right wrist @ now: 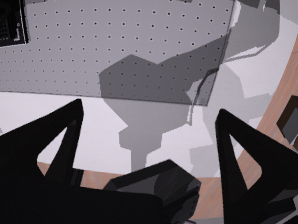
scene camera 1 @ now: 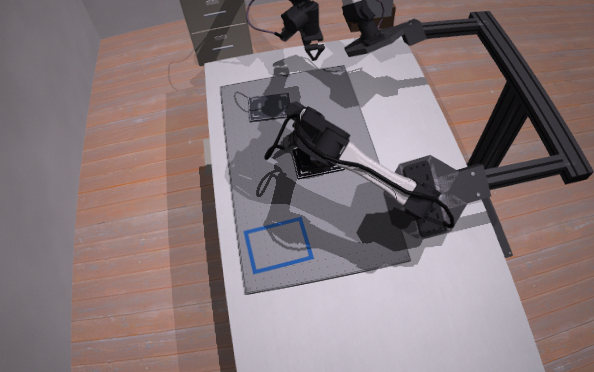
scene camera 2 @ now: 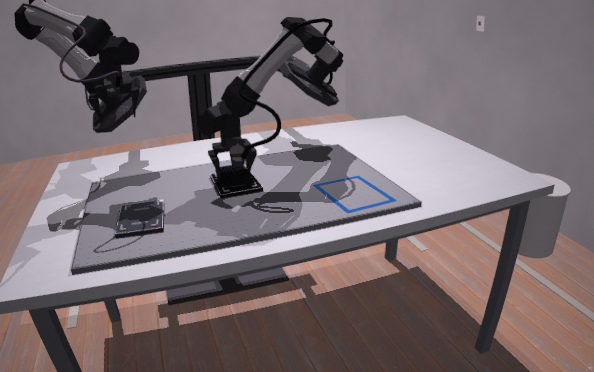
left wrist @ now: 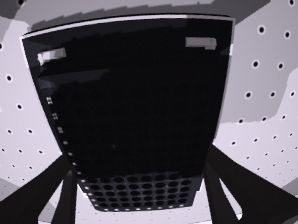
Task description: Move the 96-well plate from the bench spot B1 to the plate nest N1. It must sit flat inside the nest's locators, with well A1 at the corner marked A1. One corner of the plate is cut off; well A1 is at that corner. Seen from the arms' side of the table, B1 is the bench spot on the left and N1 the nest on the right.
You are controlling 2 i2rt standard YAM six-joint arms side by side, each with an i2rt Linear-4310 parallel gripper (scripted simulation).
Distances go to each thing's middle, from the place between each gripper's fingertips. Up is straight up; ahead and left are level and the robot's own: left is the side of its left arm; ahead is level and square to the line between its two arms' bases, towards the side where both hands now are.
I see my left gripper right at the black 96-well plate [left wrist: 119,167]. Also, from my left hand: nest N1 [scene camera 2: 153,213]: 140 mm ahead, 270 mm to the right, 30 mm below.
My right hand is 17 cm short of the nest N1, 4 cm to the right of it and 23 cm above it. Also, from my right hand: black 96-well plate: 3 cm ahead, 31 cm to the left, 21 cm below.
